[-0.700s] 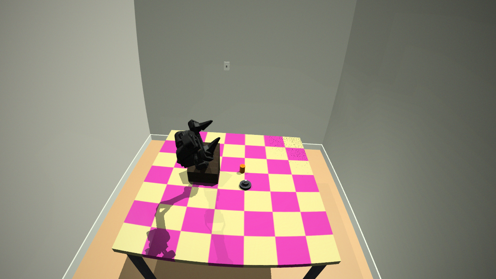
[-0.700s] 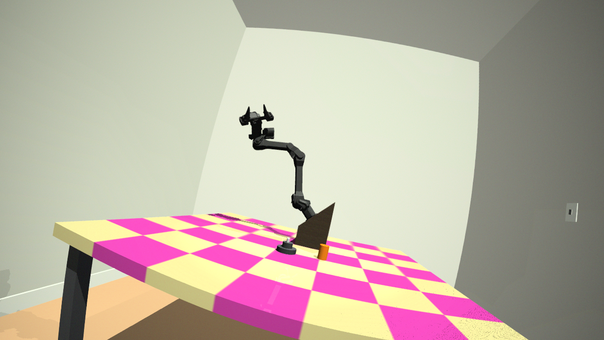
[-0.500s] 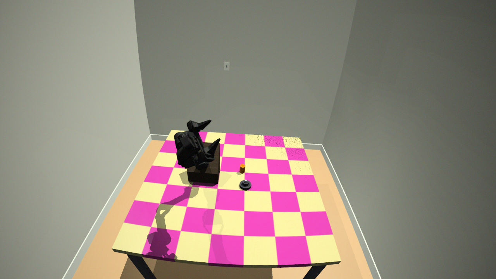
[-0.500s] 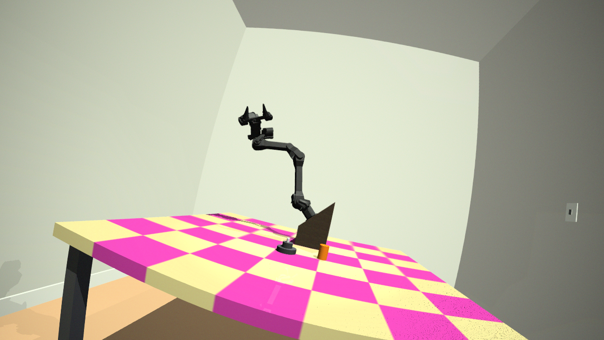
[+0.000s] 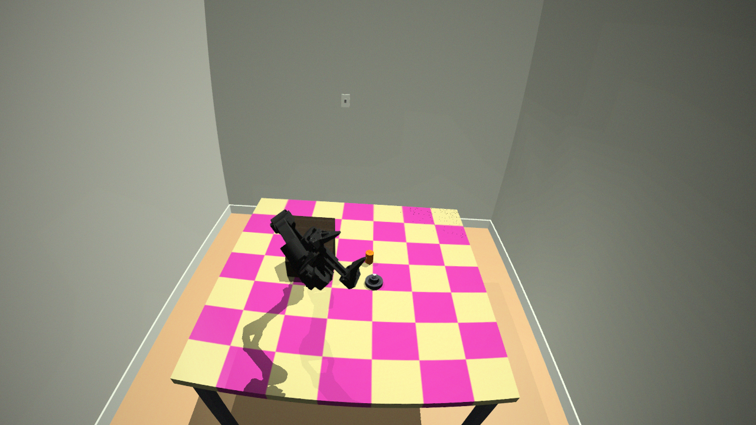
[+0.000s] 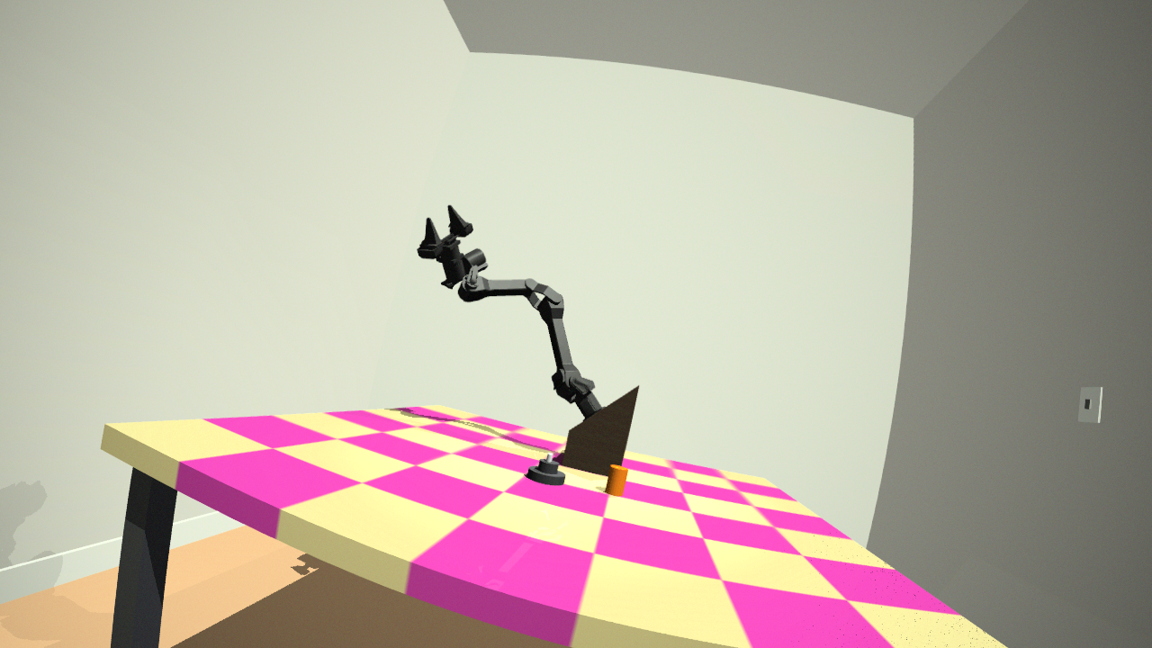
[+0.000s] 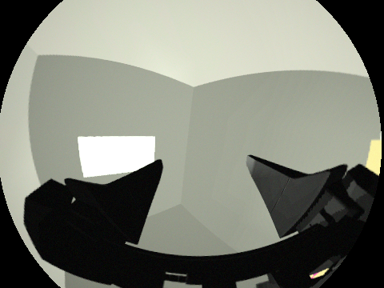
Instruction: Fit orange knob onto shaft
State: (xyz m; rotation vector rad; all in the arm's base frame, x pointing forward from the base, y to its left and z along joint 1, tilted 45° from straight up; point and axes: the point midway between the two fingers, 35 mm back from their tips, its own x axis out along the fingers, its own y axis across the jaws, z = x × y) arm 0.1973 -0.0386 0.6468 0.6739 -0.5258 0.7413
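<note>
Now: the orange knob 61 cm to the left of my gripper tip, 54 cm below it and 2 cm ahead of it. Also, from my gripper tip: round dark pedestal (56 cm below, 46 cm to the left, 6 cm ahead).
</note>
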